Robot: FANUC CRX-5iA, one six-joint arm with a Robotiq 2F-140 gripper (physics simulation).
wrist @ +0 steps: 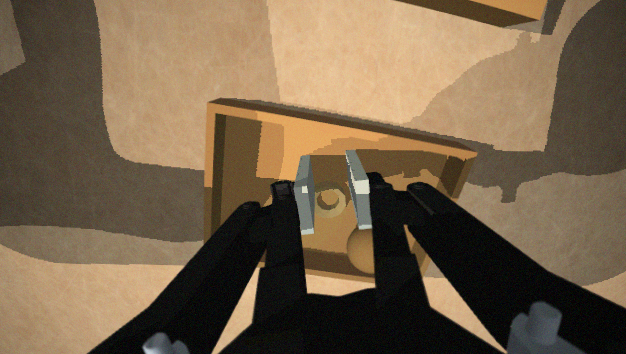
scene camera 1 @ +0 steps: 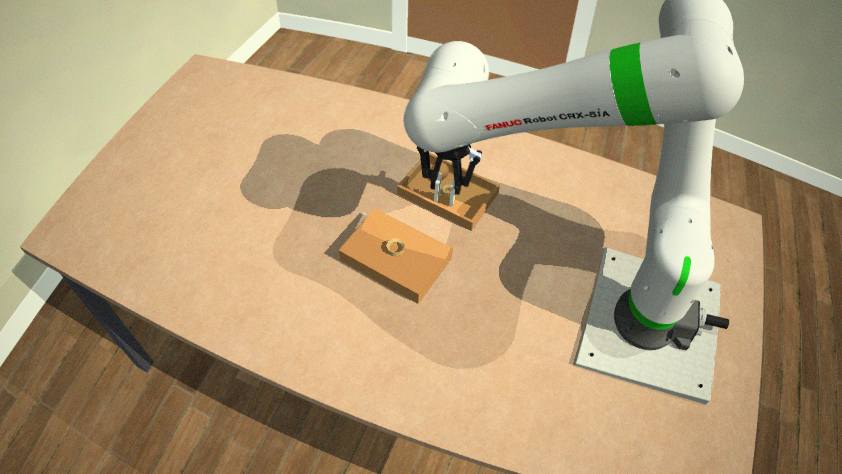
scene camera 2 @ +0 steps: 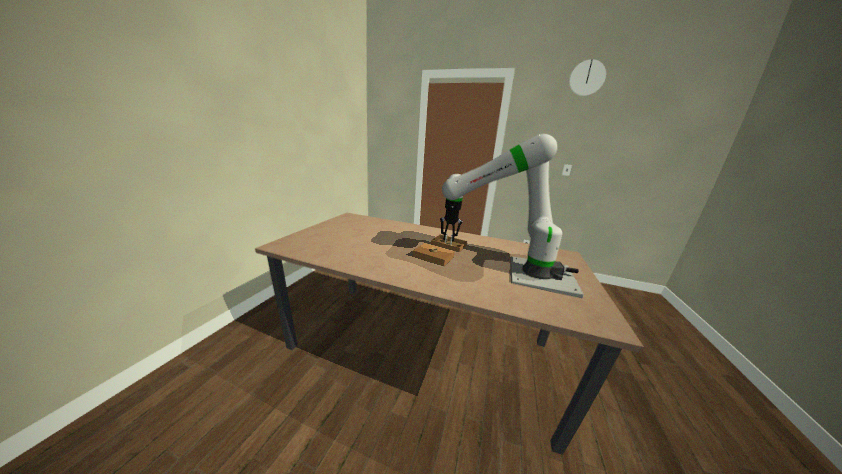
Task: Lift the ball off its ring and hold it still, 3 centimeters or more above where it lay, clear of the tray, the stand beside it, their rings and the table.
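Seen in the pictures: gripper, fingertip midpoint: (wrist: pixel 329 170) (scene camera 1: pixel 444 199); arm's base at its link origin: (scene camera 1: pixel 646 319) (scene camera 2: pixel 537 272).
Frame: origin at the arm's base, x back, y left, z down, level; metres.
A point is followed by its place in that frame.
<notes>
A brown ball (wrist: pixel 361 250) @[x -0.508, y -0.238, z -0.025 m] (scene camera 1: pixel 443 170) @[x -0.508, y -0.238, z -0.024 m] lies inside the shallow wooden tray (scene camera 1: pixel 424 203) @[x -0.526, y -0.151, z 0.000 m] (scene camera 2: pixel 459 246) @[x -0.419, y -0.210, z 0.016 m] (wrist: pixel 210 150) @[x -0.406, y -0.152, z -0.014 m], off the pale tray ring (wrist: pixel 330 213) @[x -0.487, y -0.219, z 0.001 m], near a corner. In the wrist view the right finger hides part of it; in scene camera 1 the gripper's linkage partly covers it. My gripper (scene camera 1: pixel 444 193) @[x -0.489, y -0.184, z 0.010 m] (scene camera 2: pixel 448 239) @[x -0.489, y -0.184, z 0.010 m] (wrist: pixel 329 170) @[x -0.489, y -0.184, z 0.010 m] points down over the tray. Its fingers stand a small way apart with nothing held between them. The tray ring shows through the gap, below the pads. The ball is outside the gap, beside and behind the right finger in the wrist view.
The wooden stand (scene camera 1: pixel 412 270) @[x -0.494, y 0.040, z -0.023 m] (scene camera 2: pixel 433 259) @[x -0.527, y 0.072, z -0.007 m] (wrist: pixel 520 7) @[x -0.603, y -0.080, z -0.023 m] is beside the tray on the table (scene camera 1: pixel 206 264) @[x -0.931, y 0.144, z 0.014 m] (scene camera 2: pixel 329 247) @[x -1.124, y 0.110, z 0.014 m]. A pale ring (scene camera 1: pixel 402 247) @[x -0.528, y 0.000, z -0.033 m] sits on its top. The arm's base plate (scene camera 1: pixel 642 370) @[x 0.004, y 0.122, z -0.001 m] (scene camera 2: pixel 547 284) @[x 0.022, y 0.117, z -0.002 m] is at the table's right end.
</notes>
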